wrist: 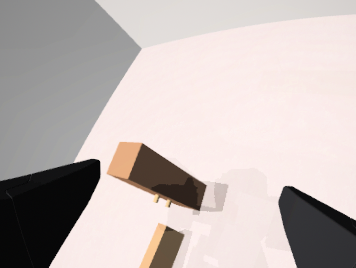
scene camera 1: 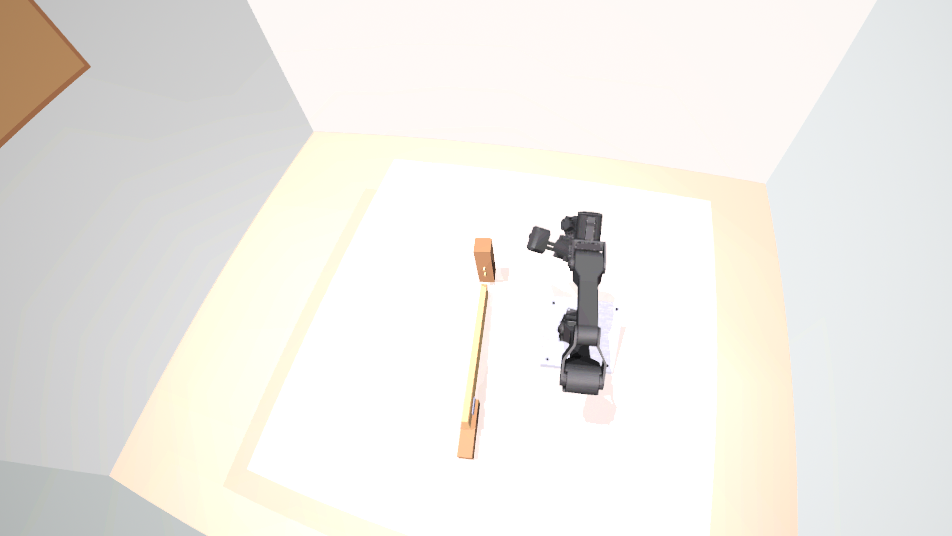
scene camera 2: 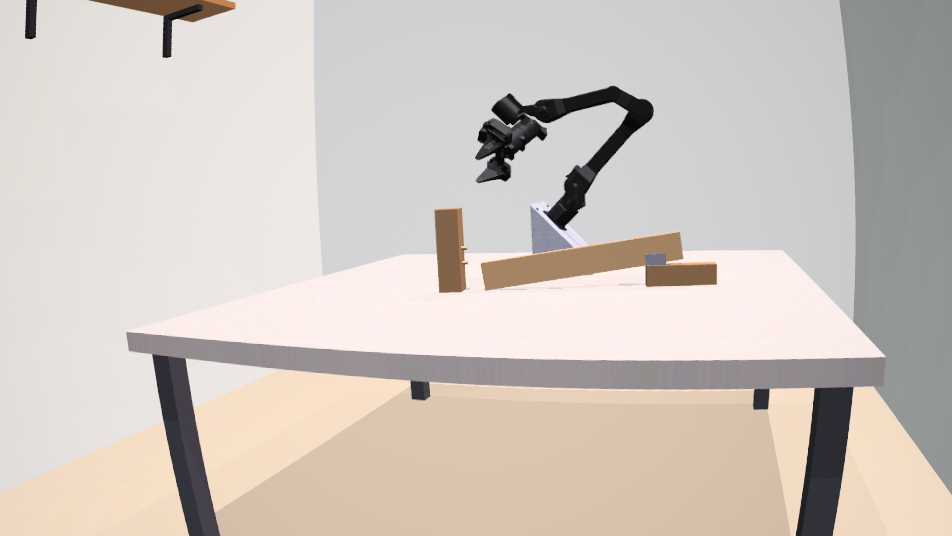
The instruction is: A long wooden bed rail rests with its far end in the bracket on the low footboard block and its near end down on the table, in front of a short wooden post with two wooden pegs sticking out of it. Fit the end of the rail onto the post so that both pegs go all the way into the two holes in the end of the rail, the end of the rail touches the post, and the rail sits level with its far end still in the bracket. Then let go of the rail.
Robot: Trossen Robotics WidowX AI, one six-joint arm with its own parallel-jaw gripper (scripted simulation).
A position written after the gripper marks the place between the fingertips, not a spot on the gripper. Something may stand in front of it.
The gripper (scene camera 2: 476,170) is open and holds nothing. Further things: a wooden rail (scene camera 2: 591,259) and an upright post (scene camera 2: 450,247).
The wooden rail is seen too in scene camera 1 (scene camera 1: 466,417). The gripper shows as well in the wrist view (wrist: 191,183) and in scene camera 1 (scene camera 1: 542,239). The upright post shows as well in the wrist view (wrist: 134,163) and in scene camera 1 (scene camera 1: 483,251).
